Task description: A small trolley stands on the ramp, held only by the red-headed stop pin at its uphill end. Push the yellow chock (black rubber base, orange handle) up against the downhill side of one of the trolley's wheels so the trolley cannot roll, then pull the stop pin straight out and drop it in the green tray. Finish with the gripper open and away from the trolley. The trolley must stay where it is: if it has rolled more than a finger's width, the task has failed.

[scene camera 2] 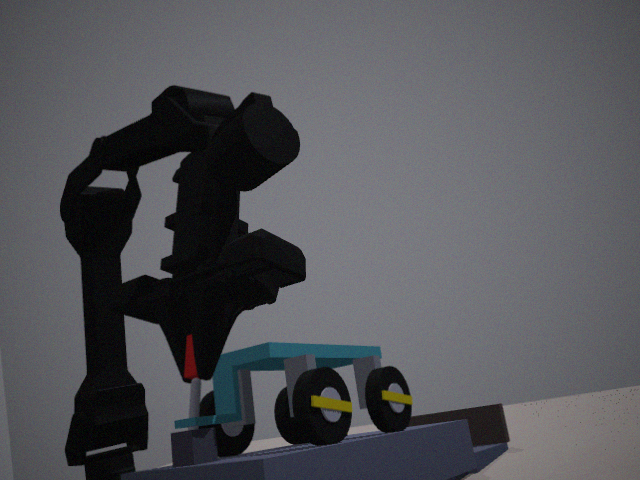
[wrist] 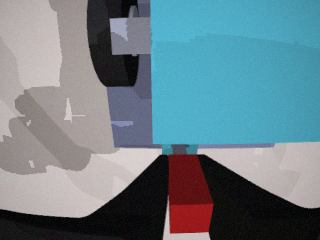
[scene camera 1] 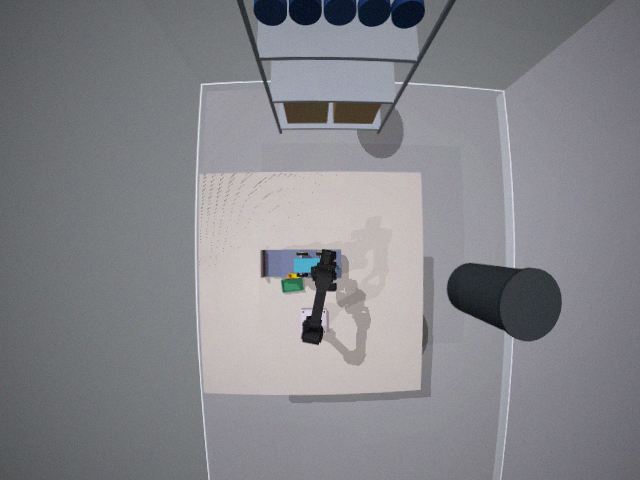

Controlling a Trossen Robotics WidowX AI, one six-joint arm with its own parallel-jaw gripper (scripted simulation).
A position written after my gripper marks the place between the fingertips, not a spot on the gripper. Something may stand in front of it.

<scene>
My gripper (scene camera 2: 196, 381) carries a red-headed stop pin (scene camera 2: 190, 369).
</scene>
